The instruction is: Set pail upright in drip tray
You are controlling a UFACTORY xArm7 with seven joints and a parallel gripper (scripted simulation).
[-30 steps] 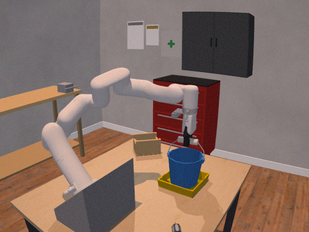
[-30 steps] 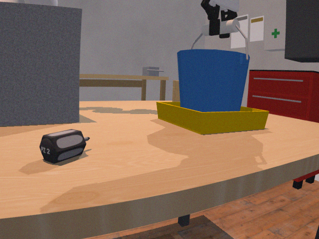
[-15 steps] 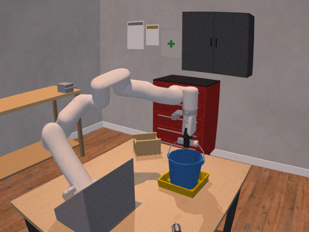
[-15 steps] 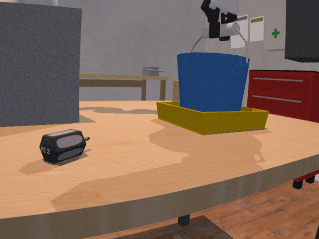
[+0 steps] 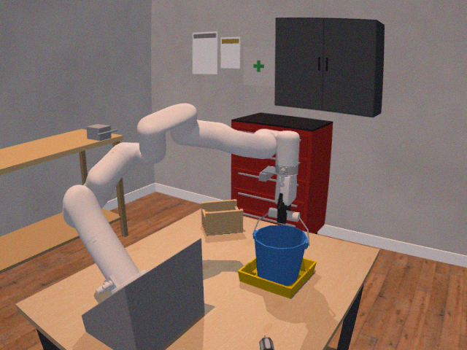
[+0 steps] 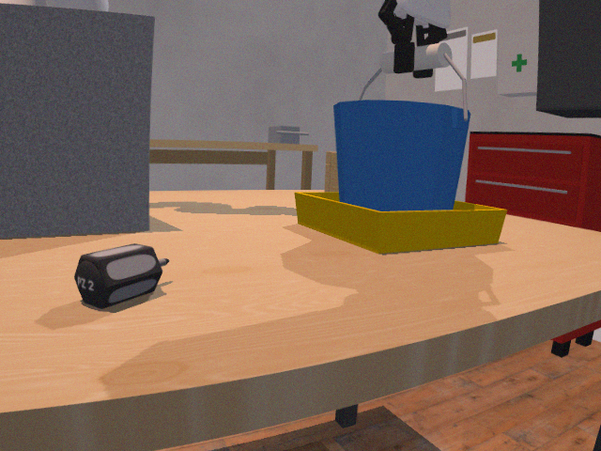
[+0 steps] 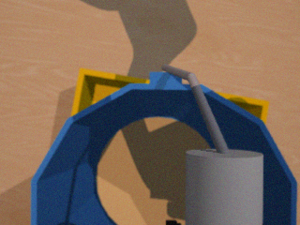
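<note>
The pail wire handle lies 1 cm behind my hand and 3 cm below it. Round my hand: yellow drip tray 2 cm behind, 23 cm below; wooden crate 20 cm ahead, 41 cm to the left, 19 cm below; blue pail 1 cm behind, 9 cm below.
</note>
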